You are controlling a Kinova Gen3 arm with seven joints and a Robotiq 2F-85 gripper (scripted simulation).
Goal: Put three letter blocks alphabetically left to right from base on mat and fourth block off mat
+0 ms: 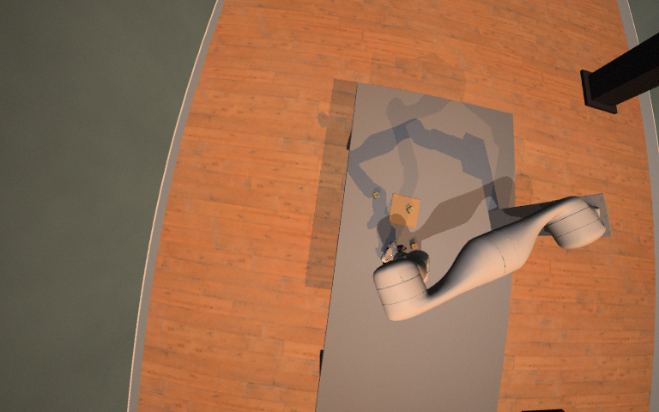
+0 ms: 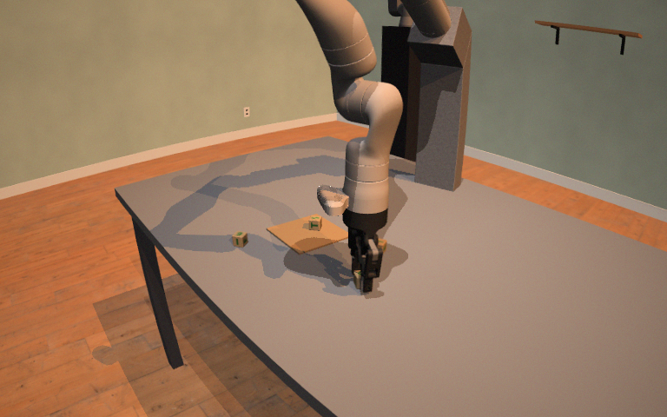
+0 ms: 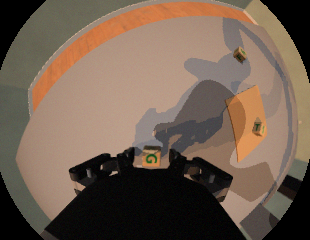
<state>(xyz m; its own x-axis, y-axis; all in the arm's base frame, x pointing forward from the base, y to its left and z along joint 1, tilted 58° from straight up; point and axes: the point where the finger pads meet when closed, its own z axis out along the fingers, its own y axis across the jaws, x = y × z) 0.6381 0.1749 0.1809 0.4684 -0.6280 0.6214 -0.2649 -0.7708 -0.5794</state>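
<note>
My hand is 23 cm to the left of the mat, 6 cm past it and 2 cm above it.
</note>
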